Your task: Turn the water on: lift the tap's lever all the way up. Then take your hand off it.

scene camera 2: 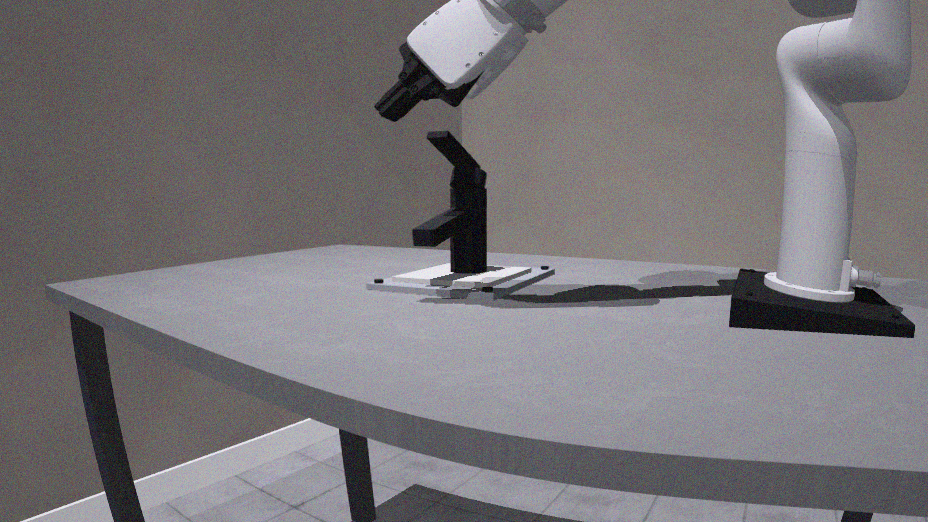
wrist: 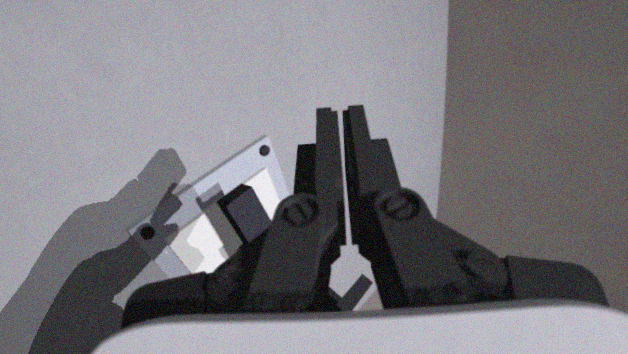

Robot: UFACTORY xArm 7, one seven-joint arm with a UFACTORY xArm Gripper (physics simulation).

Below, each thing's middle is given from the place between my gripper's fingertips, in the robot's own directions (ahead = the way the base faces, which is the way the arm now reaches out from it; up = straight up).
Scene:
Now: hand 17 cm to the left of the lever (scene camera 2: 466, 173), 5 cm above it and 3 cm short of it. Also, from my hand: pale base plate (scene camera 2: 485, 293) 21 cm to the right, 20 cm below, 4 cm ahead.

